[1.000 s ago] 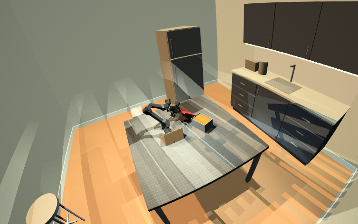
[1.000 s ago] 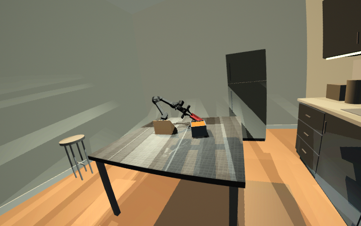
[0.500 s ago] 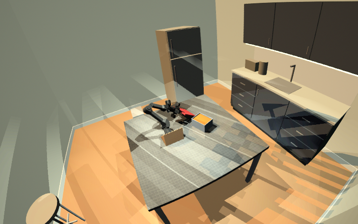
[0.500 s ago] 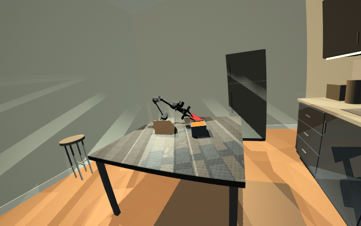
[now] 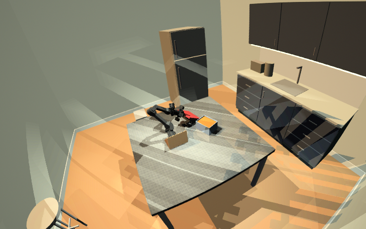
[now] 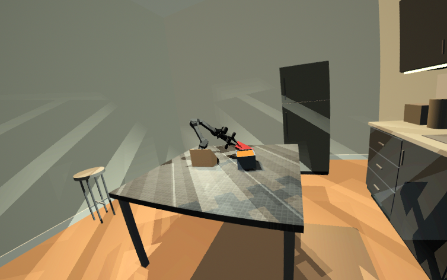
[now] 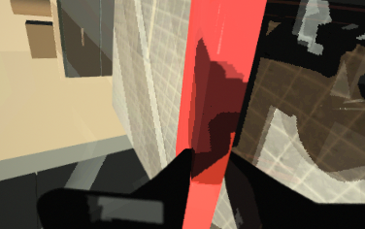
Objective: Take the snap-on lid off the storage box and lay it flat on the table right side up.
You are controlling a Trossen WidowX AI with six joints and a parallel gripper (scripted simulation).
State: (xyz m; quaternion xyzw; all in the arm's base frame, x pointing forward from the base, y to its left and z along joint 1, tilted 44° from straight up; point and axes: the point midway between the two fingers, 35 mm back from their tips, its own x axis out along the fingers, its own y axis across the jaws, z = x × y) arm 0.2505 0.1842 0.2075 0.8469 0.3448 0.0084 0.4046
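The lid lies 7 cm ahead of my gripper tip, 4 cm below it and 1 cm to the left of it. Round my gripper tip: storage box (28 cm to the right, 14 cm ahead, 5 cm below).
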